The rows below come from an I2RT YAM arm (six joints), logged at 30 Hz.
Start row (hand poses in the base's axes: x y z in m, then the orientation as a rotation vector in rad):
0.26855 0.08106 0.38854 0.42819 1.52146 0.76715
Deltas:
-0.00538 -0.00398 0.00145 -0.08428 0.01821 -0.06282
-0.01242 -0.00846 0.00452 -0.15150 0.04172 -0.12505
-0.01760 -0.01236 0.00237 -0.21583 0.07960 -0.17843
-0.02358 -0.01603 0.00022 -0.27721 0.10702 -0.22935
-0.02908 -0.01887 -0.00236 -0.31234 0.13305 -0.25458
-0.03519 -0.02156 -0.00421 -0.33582 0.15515 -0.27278
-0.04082 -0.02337 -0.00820 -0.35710 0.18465 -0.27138
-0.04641 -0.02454 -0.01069 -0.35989 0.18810 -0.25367
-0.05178 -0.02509 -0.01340 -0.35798 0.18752 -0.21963
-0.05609 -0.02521 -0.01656 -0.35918 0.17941 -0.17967
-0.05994 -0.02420 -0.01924 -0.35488 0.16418 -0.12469
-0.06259 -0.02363 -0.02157 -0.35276 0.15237 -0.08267
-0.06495 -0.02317 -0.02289 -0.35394 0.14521 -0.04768
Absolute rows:
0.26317 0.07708 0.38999 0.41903 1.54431 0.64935
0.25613 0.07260 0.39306 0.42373 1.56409 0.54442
0.25095 0.06870 0.39091 0.42976 1.59678 0.44590
0.24497 0.06503 0.38876 0.43115 1.61779 0.35268
0.23947 0.06219 0.38618 0.43333 1.63966 0.30019
0.23336 0.05950 0.38433 0.43760 1.65755 0.26295
0.22773 0.05769 0.38034 0.43285 1.68912 0.24091
0.22214 0.05652 0.37785 0.41968 1.69990 0.25165
0.21677 0.05597 0.37514 0.39675 1.71242 0.27963
0.21246 0.05585 0.37198 0.36382 1.72080 0.31111
0.20861 0.05686 0.36930 0.32101 1.72659 0.35988
0.20596 0.05743 0.36697 0.28703 1.73049 0.39606
0.20360 0.05789 0.36565 0.25738 1.73643 0.42316

